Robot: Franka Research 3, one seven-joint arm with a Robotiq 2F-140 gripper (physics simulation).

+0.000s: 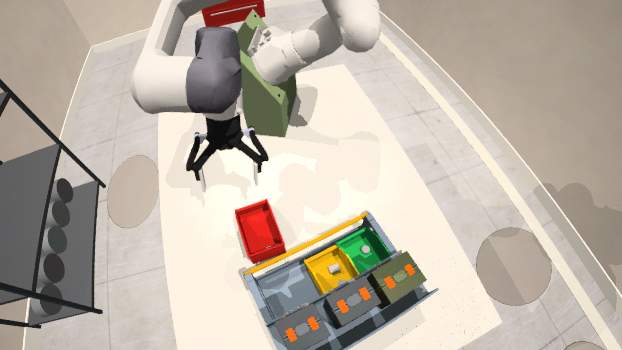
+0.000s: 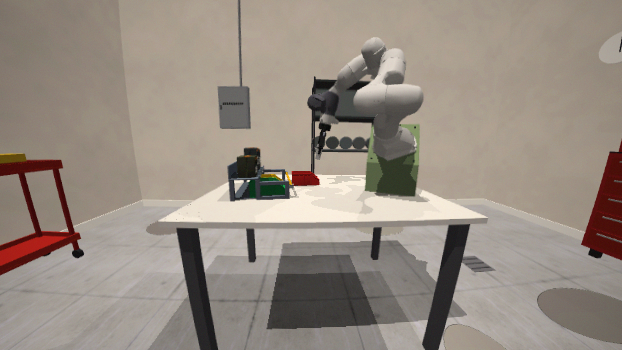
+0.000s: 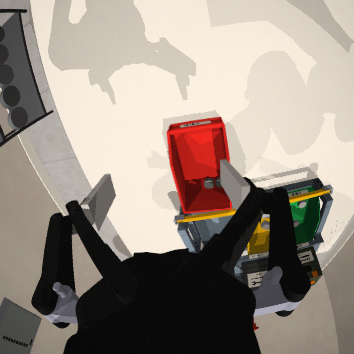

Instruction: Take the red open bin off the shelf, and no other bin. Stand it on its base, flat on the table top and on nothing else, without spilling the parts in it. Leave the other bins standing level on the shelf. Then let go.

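Observation:
The red bin (image 1: 260, 230) (image 2: 304, 178) (image 3: 200, 155) stands upright on its base on the white table (image 1: 200, 280) (image 2: 325, 223), in front of the shelf's yellow rail. I cannot tell whether it touches the rail. Grey round parts (image 3: 209, 183) lie in it. My gripper (image 1: 230, 184) (image 2: 318, 156) (image 3: 165, 177) is open and empty, above and to the side of the bin, apart from it. The yellow bin (image 1: 325, 280) (image 3: 257, 240) and green bin (image 1: 362, 257) (image 2: 267, 188) (image 3: 307, 220) sit level on the slate-blue shelf (image 1: 282, 290) (image 2: 258, 190) (image 3: 207, 232), parts inside.
Dark cases with orange clips, two grey (image 1: 354, 301) (image 1: 300, 329) and one olive (image 1: 400, 276), stand on the shelf's raised rear level. The arm's green pedestal (image 1: 265, 110) (image 2: 392, 175) stands at the other end of the table. A dark rack (image 1: 96, 240) (image 2: 313, 130) stands beyond the table.

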